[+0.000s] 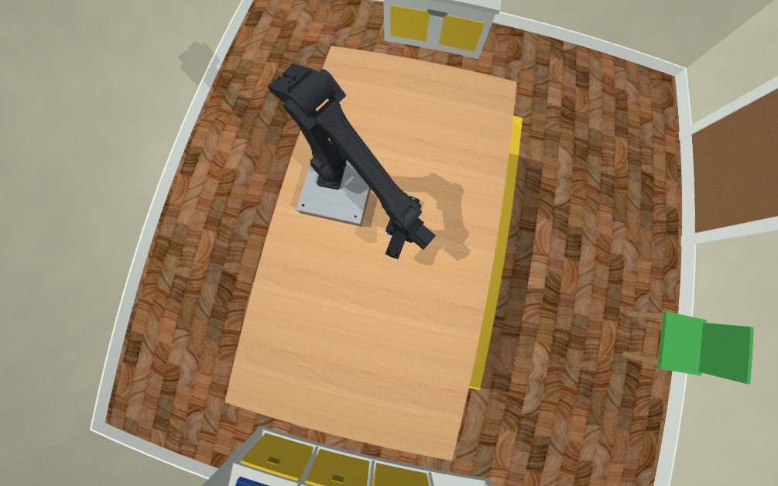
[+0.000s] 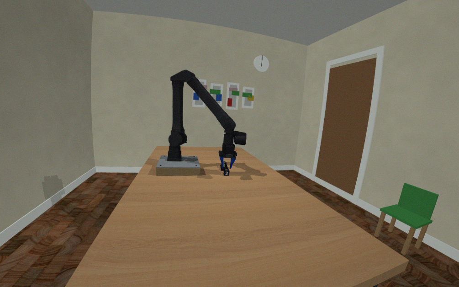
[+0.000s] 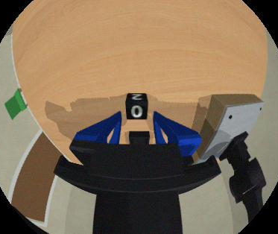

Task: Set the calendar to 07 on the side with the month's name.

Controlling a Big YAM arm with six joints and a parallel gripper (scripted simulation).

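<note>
Right now the black cube is 30 mm below my hand. Also, from my hand: black tray 10 mm ahead, 110 mm to the left, 40 mm below.
</note>
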